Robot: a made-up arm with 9 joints.
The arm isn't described. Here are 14 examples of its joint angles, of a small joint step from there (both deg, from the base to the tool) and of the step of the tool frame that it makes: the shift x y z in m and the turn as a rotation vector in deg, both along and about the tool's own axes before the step.
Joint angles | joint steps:
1: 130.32 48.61 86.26 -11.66 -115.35 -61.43 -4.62 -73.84 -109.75 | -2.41 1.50 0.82 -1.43 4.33 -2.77 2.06 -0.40 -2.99
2: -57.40 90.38 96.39 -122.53 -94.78 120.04 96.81 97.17 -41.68 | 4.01 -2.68 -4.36 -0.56 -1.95 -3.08 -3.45 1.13 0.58
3: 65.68 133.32 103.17 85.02 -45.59 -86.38 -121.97 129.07 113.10 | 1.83 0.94 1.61 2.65 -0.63 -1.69 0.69 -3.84 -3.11
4: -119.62 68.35 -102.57 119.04 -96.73 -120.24 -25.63 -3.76 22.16 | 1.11 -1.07 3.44 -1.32 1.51 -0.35 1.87 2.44 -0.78
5: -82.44 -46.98 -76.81 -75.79 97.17 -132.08 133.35 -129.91 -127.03 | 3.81 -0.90 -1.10 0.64 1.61 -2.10 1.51 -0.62 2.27
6: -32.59 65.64 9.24 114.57 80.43 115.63 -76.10 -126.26 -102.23 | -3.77 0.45 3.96 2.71 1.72 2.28 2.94 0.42 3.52
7: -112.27 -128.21 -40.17 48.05 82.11 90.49 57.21 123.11 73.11 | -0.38 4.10 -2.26 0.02 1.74 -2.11 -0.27 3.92 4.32
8: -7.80 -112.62 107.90 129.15 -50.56 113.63 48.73 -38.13 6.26 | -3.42 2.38 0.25 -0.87 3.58 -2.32 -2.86 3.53 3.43
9: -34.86 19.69 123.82 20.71 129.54 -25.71 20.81 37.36 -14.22 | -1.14 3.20 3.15 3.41 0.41 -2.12 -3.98 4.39 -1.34
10: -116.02 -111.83 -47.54 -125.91 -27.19 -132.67 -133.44 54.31 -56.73 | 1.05 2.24 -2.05 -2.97 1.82 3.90 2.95 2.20 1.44
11: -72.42 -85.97 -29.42 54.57 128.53 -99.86 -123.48 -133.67 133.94 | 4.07 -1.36 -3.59 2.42 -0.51 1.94 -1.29 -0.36 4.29
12: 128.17 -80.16 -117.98 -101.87 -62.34 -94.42 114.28 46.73 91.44 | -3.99 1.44 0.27 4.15 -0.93 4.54 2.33 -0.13 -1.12
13: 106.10 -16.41 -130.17 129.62 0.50 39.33 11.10 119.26 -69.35 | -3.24 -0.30 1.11 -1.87 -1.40 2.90 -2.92 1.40 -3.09
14: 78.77 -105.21 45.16 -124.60 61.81 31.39 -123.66 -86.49 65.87 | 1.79 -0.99 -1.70 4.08 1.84 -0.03 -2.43 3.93 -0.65
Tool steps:
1: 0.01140 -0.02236 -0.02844 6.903 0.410 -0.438
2: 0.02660 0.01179 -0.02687 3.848 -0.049 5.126
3: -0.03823 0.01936 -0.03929 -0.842 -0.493 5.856
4: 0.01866 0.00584 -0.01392 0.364 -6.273 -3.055
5: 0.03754 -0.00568 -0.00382 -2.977 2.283 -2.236
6: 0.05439 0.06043 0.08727 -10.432 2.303 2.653
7: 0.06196 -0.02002 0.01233 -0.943 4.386 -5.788
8: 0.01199 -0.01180 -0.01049 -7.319 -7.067 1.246
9: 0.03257 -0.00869 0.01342 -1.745 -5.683 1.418
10: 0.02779 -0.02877 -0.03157 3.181 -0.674 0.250
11: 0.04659 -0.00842 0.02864 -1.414 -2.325 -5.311
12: -0.01077 -0.01498 -0.00954 -2.676 10.328 -4.102
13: 0.03896 0.02175 -0.03882 4.118 5.399 5.068
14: 0.06147 -0.04229 -0.01512 -3.363 -5.310 -4.174
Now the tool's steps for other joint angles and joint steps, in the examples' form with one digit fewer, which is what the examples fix.
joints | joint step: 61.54 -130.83 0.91 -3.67 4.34 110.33 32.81 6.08 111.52 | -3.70 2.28 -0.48 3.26 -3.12 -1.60 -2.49 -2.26 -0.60
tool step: -0.0209 -0.0167 -0.0151 0.66 -0.97 1.28
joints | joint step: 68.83 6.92 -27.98 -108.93 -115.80 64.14 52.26 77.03 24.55 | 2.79 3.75 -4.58 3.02 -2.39 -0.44 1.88 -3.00 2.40
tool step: -0.0075 0.0089 0.0117 -0.52 -4.78 -1.30
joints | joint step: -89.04 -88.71 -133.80 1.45 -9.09 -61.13 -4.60 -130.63 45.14 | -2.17 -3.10 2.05 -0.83 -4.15 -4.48 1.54 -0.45 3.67
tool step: 0.0471 -0.0018 0.0052 -1.87 -4.91 -4.41
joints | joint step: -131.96 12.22 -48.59 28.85 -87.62 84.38 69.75 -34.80 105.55 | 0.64 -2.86 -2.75 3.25 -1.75 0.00 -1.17 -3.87 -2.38
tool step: 0.0242 0.0018 -0.0134 1.64 2.82 0.33
